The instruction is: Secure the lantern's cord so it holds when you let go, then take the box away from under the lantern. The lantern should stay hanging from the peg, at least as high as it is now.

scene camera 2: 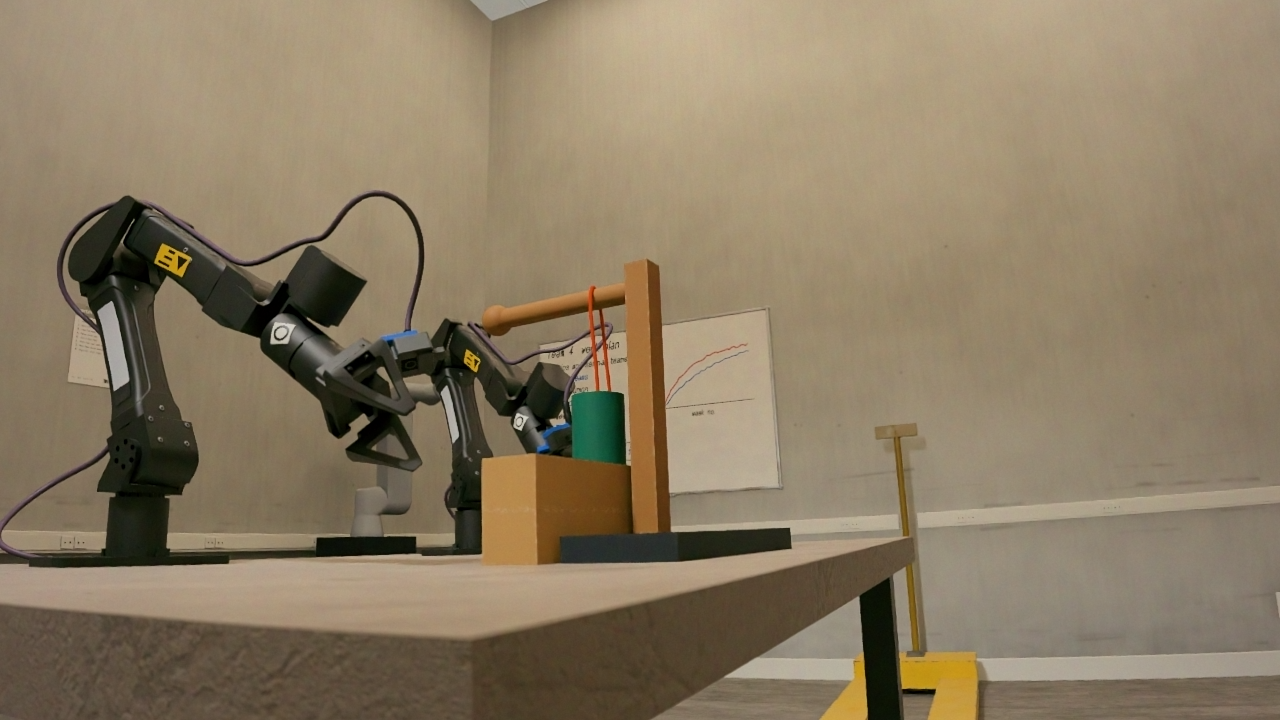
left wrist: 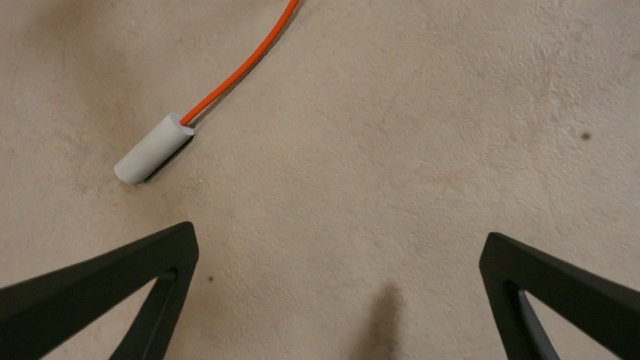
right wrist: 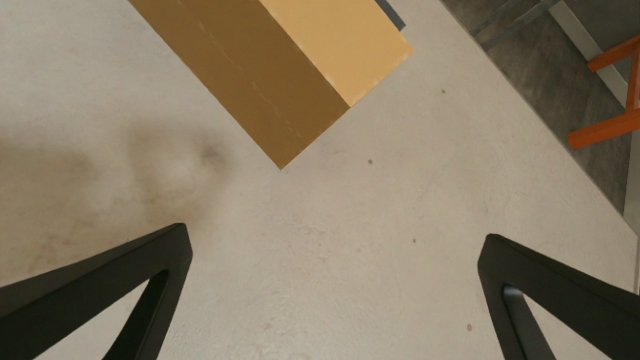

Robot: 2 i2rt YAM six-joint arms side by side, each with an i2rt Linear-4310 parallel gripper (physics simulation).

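Frame: origin at the left arm's base, x ahead, y left, z up, level; millimetres.
Where they show: left gripper, fingertip midpoint: (left wrist: 337,242); right gripper, fingertip midpoint: (scene camera 2: 414,441) (right wrist: 333,244); left arm's base at its link origin: (scene camera 2: 473,554); right arm's base at its link origin: (scene camera 2: 135,565).
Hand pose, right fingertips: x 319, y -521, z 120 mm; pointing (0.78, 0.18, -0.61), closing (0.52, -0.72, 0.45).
Note:
Each offset is from my right fingertips to the centre of the thing. "spot": to the spot under its first point. Level surfaces: height alone.
The green lantern {181 mm left, 108 mm ahead, 21 mm up} (scene camera 2: 597,427) stands over the cardboard box {121 mm left, 103 mm ahead, 69 mm down} (scene camera 2: 554,508) (right wrist: 280,65), its bottom at the box's top. Its orange cord (scene camera 2: 591,340) (left wrist: 240,71) runs up over the wooden peg {200 mm left, 50 mm ahead, 180 mm up} (scene camera 2: 559,308). In the left wrist view the cord's end carries a pale cylinder {477 mm left, 81 mm ahead, 110 mm down} (left wrist: 154,148) lying on the table, beyond the left fingertip. My left gripper (left wrist: 337,242) is open and empty, low over the table; in scene camera 2 its fingers are hidden behind the box and lantern. My right gripper (right wrist: 333,244) (scene camera 2: 414,436) is open and empty, above the table to the left of the box.
The wooden post {191 mm left, 165 mm ahead, 58 mm up} (scene camera 2: 648,402) rises from a dark base plate {spot: 144 mm left, 266 mm ahead, 107 mm down} (scene camera 2: 729,543) beside the box. The table {119 mm down} (scene camera 2: 268,586) (right wrist: 300,300) ends at an edge at the right of the right wrist view, with an orange frame (right wrist: 607,131) beyond it. A whiteboard (scene camera 2: 725,447) hangs on the wall.

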